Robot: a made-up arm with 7 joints. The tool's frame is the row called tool. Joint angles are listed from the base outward. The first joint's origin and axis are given. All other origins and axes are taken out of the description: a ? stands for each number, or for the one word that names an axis. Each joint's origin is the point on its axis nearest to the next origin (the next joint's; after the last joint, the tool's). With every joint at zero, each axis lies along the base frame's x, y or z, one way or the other. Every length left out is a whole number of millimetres.
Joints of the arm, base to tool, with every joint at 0 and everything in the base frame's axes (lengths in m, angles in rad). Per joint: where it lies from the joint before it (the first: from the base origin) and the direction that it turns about. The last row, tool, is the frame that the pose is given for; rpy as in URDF.
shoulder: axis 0 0 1 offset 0 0 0.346
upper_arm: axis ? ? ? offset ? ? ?
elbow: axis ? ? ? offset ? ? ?
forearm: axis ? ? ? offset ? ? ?
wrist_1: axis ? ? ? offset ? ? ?
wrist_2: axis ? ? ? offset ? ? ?
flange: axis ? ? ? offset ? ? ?
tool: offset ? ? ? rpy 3.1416 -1.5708 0
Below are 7 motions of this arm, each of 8 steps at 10 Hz.
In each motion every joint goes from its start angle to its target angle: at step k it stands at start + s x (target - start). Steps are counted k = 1, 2, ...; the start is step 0. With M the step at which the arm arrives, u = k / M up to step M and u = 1 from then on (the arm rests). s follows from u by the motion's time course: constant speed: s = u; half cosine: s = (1 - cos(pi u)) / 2; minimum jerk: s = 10 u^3 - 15 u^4 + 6 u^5.
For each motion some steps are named. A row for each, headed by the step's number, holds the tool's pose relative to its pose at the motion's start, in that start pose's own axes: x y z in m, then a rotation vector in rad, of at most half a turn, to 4 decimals.
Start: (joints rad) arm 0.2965 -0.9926 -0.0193 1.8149 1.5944 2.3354 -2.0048
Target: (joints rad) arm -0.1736 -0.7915 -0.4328 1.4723 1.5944 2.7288 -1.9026
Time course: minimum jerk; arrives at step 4
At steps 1, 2, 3, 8:
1: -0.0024 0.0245 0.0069 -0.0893 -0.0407 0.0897
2: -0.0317 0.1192 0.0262 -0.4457 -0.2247 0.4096
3: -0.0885 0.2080 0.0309 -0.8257 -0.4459 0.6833
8: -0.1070 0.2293 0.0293 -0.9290 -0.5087 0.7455

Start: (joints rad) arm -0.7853 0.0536 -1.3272 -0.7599 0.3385 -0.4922 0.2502
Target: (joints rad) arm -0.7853 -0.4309 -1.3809 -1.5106 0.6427 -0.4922 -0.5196
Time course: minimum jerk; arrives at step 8
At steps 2, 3, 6, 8:
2: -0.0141 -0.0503 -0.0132 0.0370 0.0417 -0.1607
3: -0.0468 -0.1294 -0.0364 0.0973 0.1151 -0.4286
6: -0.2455 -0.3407 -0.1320 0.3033 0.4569 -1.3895
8: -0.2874 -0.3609 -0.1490 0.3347 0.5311 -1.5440

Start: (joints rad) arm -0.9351 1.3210 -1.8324 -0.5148 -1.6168 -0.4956 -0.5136
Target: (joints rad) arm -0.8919 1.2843 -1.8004 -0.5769 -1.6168 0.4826 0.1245
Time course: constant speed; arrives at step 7
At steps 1, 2, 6, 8:
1: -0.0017 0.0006 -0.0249 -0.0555 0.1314 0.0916
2: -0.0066 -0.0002 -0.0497 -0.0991 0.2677 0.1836
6: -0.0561 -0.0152 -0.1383 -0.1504 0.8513 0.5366
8: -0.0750 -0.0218 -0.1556 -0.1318 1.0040 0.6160

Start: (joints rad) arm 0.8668 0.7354 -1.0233 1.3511 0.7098 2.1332 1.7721
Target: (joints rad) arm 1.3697 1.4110 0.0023 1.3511 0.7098 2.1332 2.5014
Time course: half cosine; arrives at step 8
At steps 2, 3, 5, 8:
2: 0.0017 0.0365 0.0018 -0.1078 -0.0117 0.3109
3: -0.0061 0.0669 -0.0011 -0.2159 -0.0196 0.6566
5: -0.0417 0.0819 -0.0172 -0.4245 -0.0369 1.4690
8: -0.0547 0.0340 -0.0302 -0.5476 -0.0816 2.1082

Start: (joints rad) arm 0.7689 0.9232 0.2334 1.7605 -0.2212 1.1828 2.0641
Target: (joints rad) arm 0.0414 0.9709 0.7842 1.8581 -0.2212 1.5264 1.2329
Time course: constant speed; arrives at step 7
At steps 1, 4, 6, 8:
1: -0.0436 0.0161 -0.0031 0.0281 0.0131 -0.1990
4: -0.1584 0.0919 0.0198 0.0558 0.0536 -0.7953
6: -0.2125 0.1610 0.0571 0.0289 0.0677 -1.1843
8: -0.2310 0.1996 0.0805 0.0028 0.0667 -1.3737

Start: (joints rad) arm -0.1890 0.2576 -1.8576 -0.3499 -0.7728 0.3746 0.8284
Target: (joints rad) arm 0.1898 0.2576 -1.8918 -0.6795 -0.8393 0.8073 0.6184
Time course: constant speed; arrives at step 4
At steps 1, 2, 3, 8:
1: 0.0162 0.0279 -0.0313 0.1176 0.0688 0.0280
2: 0.0299 0.0630 -0.0591 0.2181 0.1481 0.0632
3: 0.0400 0.1043 -0.0830 0.2997 0.2366 0.1044
8: 0.0453 0.1501 -0.1029 0.3608 0.3327 0.1502

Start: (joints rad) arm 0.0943 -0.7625 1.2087 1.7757 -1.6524 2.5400 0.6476
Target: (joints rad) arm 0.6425 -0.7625 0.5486 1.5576 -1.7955 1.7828 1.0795
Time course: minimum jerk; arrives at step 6
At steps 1, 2, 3, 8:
1: -0.0063 0.0032 0.0077 -0.0145 -0.0350 0.0153
2: -0.0403 0.0180 0.0457 -0.0911 -0.2057 0.0820
3: -0.1070 0.0387 0.1057 -0.2400 -0.4806 0.1565
8: -0.2378 0.0672 0.1875 -0.5679 -0.8891 0.1501

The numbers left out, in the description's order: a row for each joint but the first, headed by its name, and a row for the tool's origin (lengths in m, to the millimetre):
upper_arm: axis 0 -1 0, xyz 0 -0.057 0
elbow: axis 0 0 1, xyz 0 0 0.344
forearm: axis 0 1 0, xyz 0.022 0.055 0
wrist_1: axis 0 0 1, xyz -0.018 0 0.402
wrist_2: axis 0 -1 0, xyz 0 -0.147 0
flange: axis 1 0 0, xyz 0.023 0 0.168
tool: xyz 0 0 0

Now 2 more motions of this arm.
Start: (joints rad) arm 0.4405 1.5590 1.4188 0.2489 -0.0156 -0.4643 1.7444
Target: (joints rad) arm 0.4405 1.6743 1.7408 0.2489 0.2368 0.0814 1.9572
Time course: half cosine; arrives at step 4
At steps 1, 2, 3, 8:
1: -0.0289 -0.0011 -0.0088 0.0692 -0.0744 -0.0266
2: -0.0938 0.0041 -0.0309 0.2132 -0.2783 -0.0721
3: -0.1500 0.0181 -0.0515 0.3193 -0.5106 -0.0903
8: -0.1705 0.0258 -0.0589 0.3509 -0.6132 -0.0895

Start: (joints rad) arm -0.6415 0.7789 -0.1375 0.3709 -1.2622 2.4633 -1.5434
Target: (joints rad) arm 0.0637 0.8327 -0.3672 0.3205 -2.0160 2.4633 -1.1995
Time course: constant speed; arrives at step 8
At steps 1, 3, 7, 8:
1: -0.0036 -0.0198 -0.0195 0.0446 0.0195 0.0058
3: -0.0015 -0.0618 -0.0611 0.1440 0.0642 0.0304
7: 0.0421 -0.1494 -0.1530 0.3695 0.1750 0.1358
8: 0.0614 -0.1703 -0.1773 0.4284 0.2071 0.1741

